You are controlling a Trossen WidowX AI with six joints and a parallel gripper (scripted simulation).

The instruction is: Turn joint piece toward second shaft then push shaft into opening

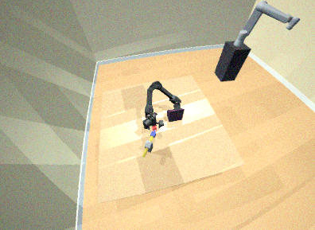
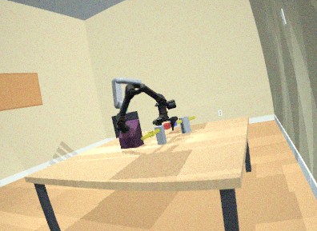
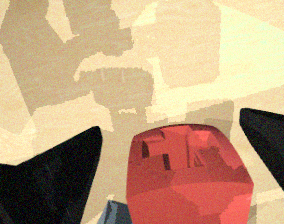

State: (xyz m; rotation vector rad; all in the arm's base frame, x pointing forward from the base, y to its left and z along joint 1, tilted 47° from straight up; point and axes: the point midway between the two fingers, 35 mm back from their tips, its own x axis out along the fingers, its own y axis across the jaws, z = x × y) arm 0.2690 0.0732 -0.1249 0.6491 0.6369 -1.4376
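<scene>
My gripper tip is now 10 mm to the right of the red joint piece and 40 mm below it.
</scene>
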